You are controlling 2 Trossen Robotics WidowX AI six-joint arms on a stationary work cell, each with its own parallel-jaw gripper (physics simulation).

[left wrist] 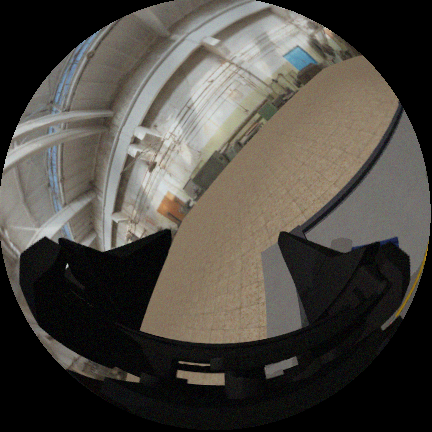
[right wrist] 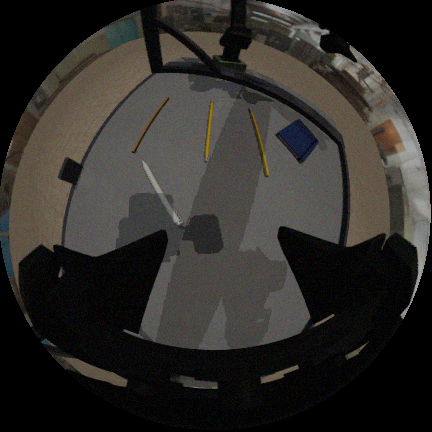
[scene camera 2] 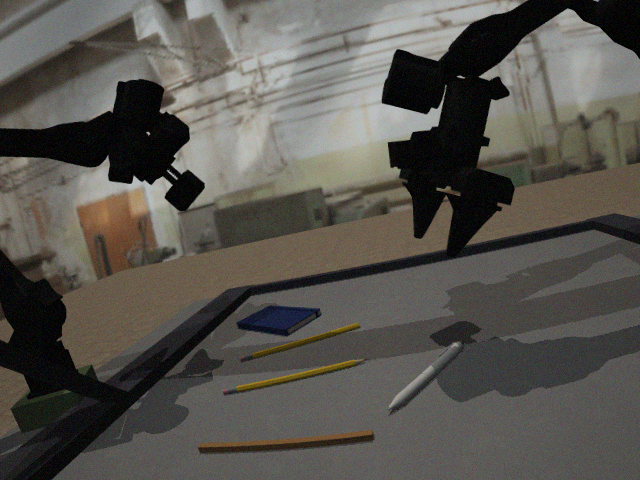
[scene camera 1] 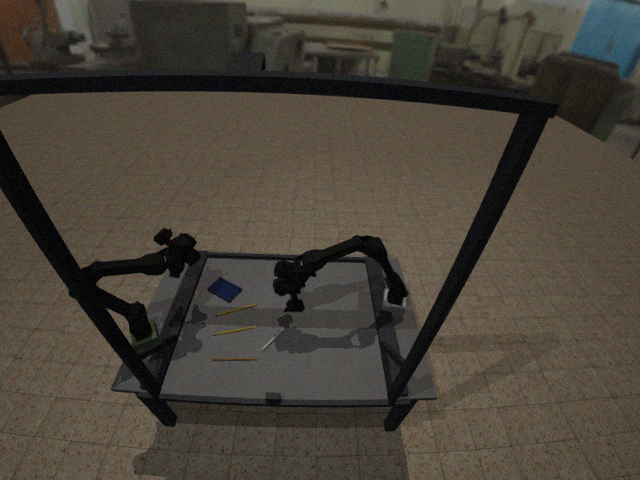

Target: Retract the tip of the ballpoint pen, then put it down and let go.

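A white ballpoint pen lies slantwise on the grey table top. In scene camera 2 its pointed end faces lower left and its button end upper right. Whether the tip is out is too small to tell. My right gripper is open and empty, pointing down above the table; the pen's button end shows just ahead of its left-hand finger in the right wrist view. My left gripper is open and empty, raised at the table's left edge, far from the pen.
Two yellow pencils and an orange-brown stick lie left of the pen in scene camera 1. A blue book lies behind them. Dark frame posts rise at the table's sides.
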